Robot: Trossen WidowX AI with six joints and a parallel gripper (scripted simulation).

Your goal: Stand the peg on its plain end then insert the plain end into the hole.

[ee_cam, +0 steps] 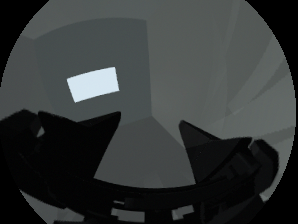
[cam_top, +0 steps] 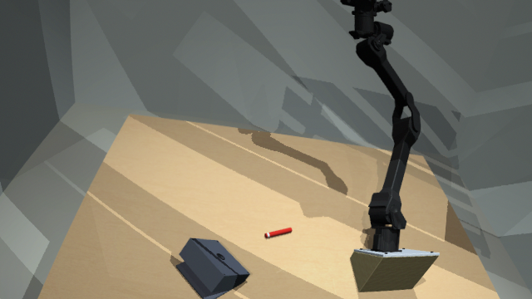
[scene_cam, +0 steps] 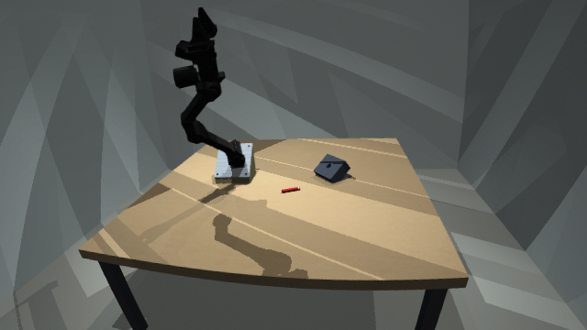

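Now: the red peg 700 mm below my gripper tip, 370 mm to the left of it and 190 mm ahead of it. The rest, counted from my gripper tip: sloped panel (670 mm below, 500 mm to the left, 360 mm ahead).
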